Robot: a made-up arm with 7 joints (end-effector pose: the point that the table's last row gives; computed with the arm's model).
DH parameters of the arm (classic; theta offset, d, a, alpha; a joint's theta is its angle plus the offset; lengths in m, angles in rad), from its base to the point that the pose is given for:
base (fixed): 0.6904 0 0.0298 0
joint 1: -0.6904 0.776 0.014 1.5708
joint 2: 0 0.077 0.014 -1.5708
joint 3: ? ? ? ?
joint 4: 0 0.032 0.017 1.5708
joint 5: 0 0.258 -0.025 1.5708
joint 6: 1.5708 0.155 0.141 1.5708
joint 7: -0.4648 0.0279 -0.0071 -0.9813
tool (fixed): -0.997 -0.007 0 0
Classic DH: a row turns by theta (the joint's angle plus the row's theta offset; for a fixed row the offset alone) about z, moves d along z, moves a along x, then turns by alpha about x.
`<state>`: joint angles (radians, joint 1 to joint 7).
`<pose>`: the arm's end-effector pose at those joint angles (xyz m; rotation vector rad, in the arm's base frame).
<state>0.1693 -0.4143 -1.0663 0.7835 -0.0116 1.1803 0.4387</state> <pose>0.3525 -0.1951 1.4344 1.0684 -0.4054 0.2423</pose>
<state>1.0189 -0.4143 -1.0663 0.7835 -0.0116 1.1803 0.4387</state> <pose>0.4014 0.1251 1.4344 1.1933 0.0742 0.9930</pose>
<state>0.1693 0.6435 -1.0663 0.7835 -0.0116 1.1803 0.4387</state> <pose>-0.3508 -0.3154 1.3385 1.0497 -1.3776 0.7784</pose>
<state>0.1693 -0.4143 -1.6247 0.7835 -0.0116 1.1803 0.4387</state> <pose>0.2583 -0.1672 1.4731 0.7146 -0.6545 -0.1461</pose>
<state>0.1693 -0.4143 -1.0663 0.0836 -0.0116 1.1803 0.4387</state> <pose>0.2185 -0.0033 1.4980 0.5689 -0.5598 0.7586</pose>
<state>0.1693 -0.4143 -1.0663 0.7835 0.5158 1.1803 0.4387</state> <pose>0.3288 -0.2831 1.3790 1.4583 -0.5598 0.5712</pose>
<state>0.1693 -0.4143 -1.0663 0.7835 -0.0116 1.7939 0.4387</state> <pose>0.2949 -0.1418 1.4104 0.6347 -0.5363 0.7003</pose>
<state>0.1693 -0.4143 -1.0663 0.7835 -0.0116 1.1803 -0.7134</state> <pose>0.3453 -0.2015 1.4372 0.2736 0.3104 -0.2130</pose>
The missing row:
joint 3: 0 0.391 0.007 -1.5708
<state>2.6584 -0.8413 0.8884 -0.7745 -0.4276 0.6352 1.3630</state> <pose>-0.0970 0.5227 1.2805 -1.2161 -1.7881 -0.0197</pose>
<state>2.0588 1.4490 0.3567 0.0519 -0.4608 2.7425 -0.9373</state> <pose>0.4375 -0.3657 0.7595 -1.7978 2.3505 0.5737</pose>
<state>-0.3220 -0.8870 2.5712 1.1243 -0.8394 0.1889 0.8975</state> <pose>0.4282 0.0240 1.3713 1.8003 1.8921 1.3501</pose>
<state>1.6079 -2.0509 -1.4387 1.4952 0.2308 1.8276 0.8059</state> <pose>0.3427 0.5506 0.6267 0.2608 0.7947 0.8504</pose>
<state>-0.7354 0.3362 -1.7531 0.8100 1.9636 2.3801 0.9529</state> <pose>-0.3357 -0.1157 1.0946 -1.2950 -1.7803 2.0346</pose>
